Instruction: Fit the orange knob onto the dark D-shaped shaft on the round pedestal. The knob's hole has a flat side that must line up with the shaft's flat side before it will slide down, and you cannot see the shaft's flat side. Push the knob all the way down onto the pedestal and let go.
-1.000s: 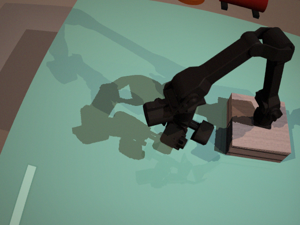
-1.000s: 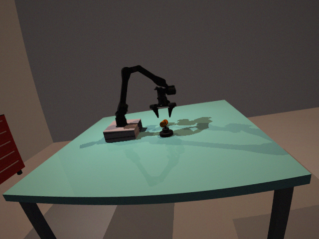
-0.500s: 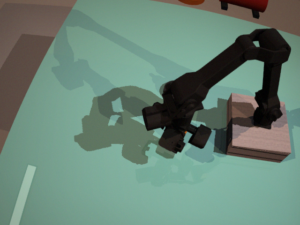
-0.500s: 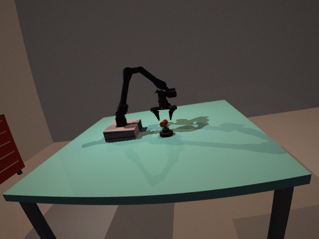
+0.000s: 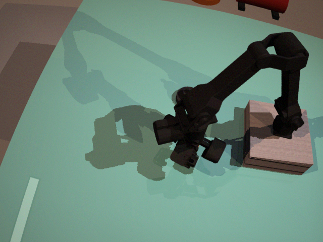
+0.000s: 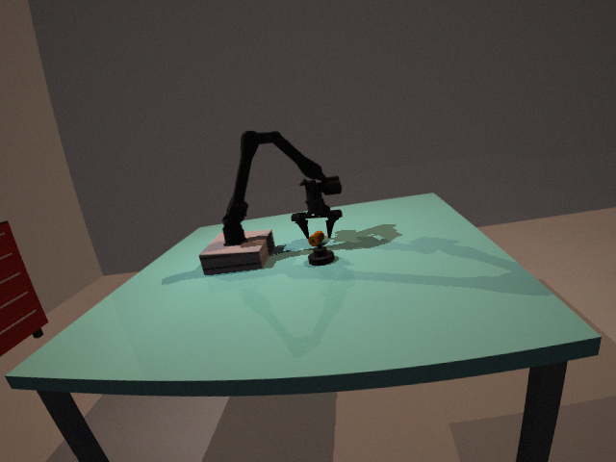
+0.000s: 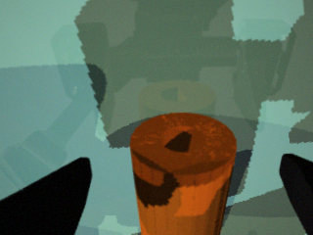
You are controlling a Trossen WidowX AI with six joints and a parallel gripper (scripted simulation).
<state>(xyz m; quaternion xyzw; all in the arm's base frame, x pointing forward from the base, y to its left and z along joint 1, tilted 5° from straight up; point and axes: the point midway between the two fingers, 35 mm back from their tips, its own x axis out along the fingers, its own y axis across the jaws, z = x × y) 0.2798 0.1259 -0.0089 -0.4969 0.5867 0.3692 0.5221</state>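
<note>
Now: the dark round pedestal 40 mm ahead of my gripper tip, 190 mm to the right of it and 20 mm above it. Round my gripper tip: orange knob: 10 mm to the right.
</note>
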